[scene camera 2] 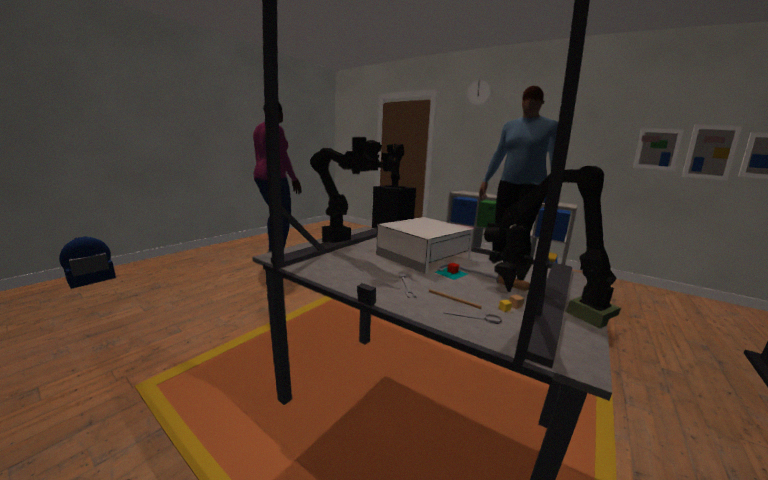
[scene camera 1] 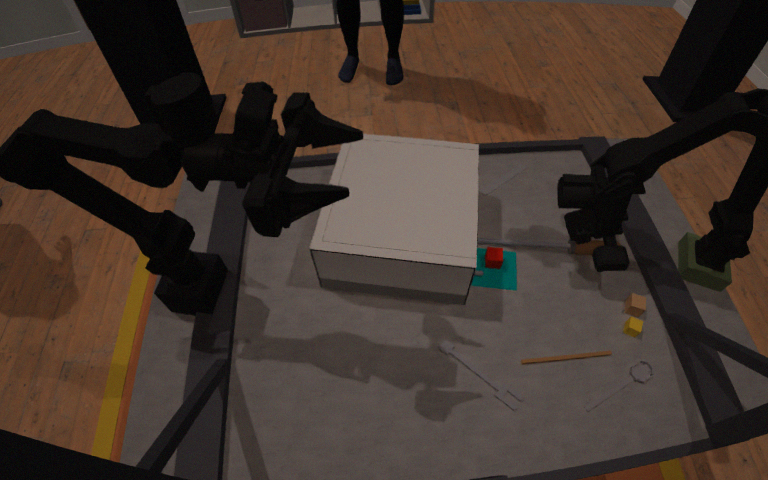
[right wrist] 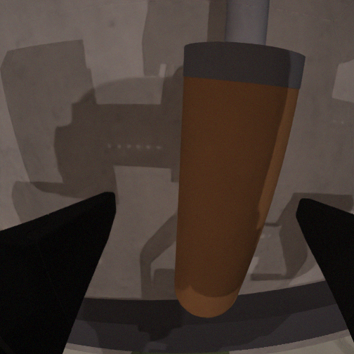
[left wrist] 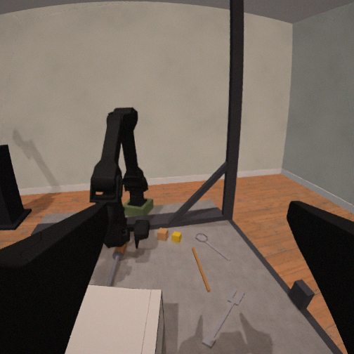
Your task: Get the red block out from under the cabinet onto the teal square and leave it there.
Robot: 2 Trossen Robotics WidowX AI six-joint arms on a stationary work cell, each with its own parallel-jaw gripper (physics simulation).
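Frame: origin at the left arm's base, x ahead, y left, z up, level; millimetres.
Where they show: left gripper, fingertip midpoint: (scene camera 2: pixel 390 163) (scene camera 1: pixel 356 162); right gripper, fingertip midpoint: (scene camera 2: pixel 514 288) (scene camera 1: pixel 595 253); left arm's base at its link origin: (scene camera 2: pixel 336 227) (scene camera 1: pixel 186 273); right arm's base at its link origin: (scene camera 2: pixel 595 303) (scene camera 1: pixel 709 256).
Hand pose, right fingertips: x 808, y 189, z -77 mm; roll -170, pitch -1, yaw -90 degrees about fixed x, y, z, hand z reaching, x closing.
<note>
Each offset is from my right fingertips to the top centre of the thing. "spot": to the spot under its first point.
The red block @(dx -228, dy -46, dz +29 mm) (scene camera 1: pixel 493 256) (scene camera 2: pixel 453 267) sits on the teal square @(spot: dx -200, dy -86, dz -1 mm) (scene camera 1: pixel 506 280) (scene camera 2: pixel 451 275), just outside the white cabinet @(dx -420, dy +6, dz +134 mm) (scene camera 1: pixel 402 198) (scene camera 2: pixel 424 229) (left wrist: pixel 117 320), whose edge covers the square's left part in scene camera 1. A rod tool's orange handle @(dx -14, dy +1, dz +35 mm) (scene camera 1: pixel 586 247) (right wrist: pixel 230 190) lies at the right; its grey rod @(spot: dx -158, dy -4, dz +13 mm) (scene camera 1: pixel 526 244) runs to the cabinet, and a small grey tip @(spot: dx -259, dy -81, dz +11 mm) (scene camera 1: pixel 478 272) shows over the square. My right gripper (right wrist: pixel 210 205) is open, its fingers apart from the handle on both sides. My left gripper (scene camera 1: pixel 354 164) (left wrist: pixel 200 211) is open and empty, high above the cabinet's left side.
A tan cube @(dx +59, dy -127, dz +29 mm) (scene camera 1: pixel 635 304) (left wrist: pixel 163 234) and a yellow cube @(dx +46, dy -174, dz +24 mm) (scene camera 1: pixel 633 326) (left wrist: pixel 176 237) lie at the right. An orange stick @(dx -90, dy -241, dz +6 mm) (scene camera 1: pixel 566 357), a forked tool @(dx -252, dy -284, dz +7 mm) (scene camera 1: pixel 478 373) and a ring-ended tool @(dx +4, dy -291, dz +7 mm) (scene camera 1: pixel 632 380) lie nearer the front edge. Dark frame beams border the table.
</note>
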